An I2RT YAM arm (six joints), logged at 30 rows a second.
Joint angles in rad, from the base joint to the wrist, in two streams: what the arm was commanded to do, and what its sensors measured. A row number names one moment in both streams.
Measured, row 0:
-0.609 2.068 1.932 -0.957 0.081 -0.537
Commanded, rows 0 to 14:
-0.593 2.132 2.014 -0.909 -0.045 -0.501
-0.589 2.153 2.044 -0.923 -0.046 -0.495
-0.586 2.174 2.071 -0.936 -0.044 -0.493
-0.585 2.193 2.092 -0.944 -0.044 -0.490
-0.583 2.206 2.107 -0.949 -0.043 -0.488
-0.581 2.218 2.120 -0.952 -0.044 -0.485
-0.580 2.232 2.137 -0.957 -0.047 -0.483
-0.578 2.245 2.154 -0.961 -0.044 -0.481
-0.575 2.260 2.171 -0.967 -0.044 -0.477
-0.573 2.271 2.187 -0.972 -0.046 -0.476
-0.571 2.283 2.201 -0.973 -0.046 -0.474
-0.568 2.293 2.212 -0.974 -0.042 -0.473
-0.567 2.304 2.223 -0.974 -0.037 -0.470
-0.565 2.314 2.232 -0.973 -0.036 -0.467
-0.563 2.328 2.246 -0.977 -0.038 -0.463
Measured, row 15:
-0.568 2.301 2.221 -0.955 0.019 -0.506
